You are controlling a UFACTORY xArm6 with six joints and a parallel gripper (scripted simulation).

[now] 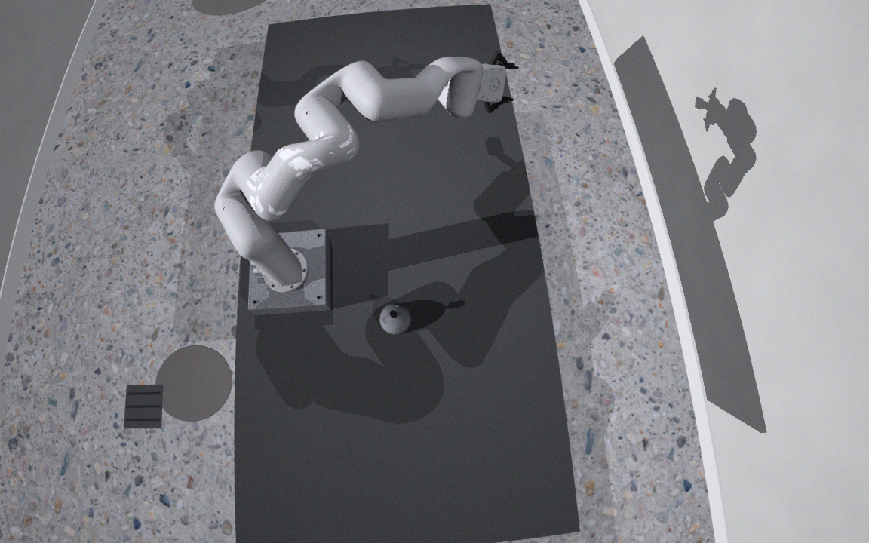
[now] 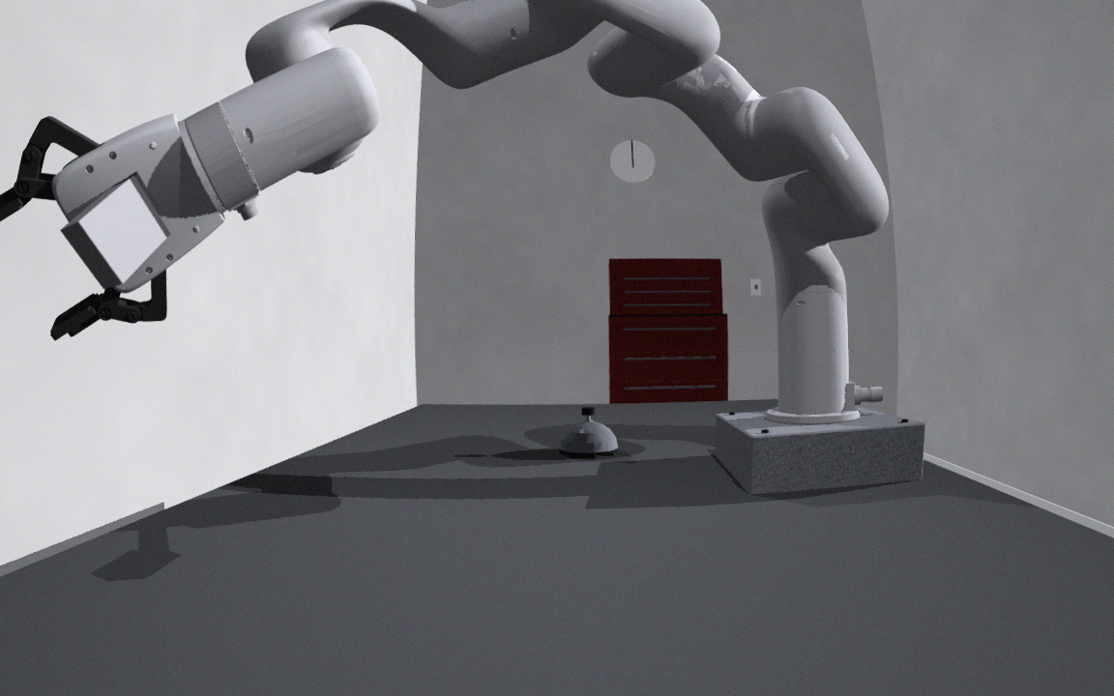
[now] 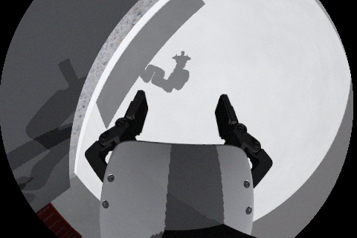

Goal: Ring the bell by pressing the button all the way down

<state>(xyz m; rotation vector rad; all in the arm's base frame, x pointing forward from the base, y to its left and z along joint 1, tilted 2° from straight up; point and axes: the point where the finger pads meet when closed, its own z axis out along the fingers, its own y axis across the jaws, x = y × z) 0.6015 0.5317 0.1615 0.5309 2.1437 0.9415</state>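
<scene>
Right now the dark button is 640 mm to the right of my hand, 300 mm behind it and 170 mm below it. From my hand the other things lie so: bell 640 mm to the right, 300 mm behind, 190 mm below.
</scene>
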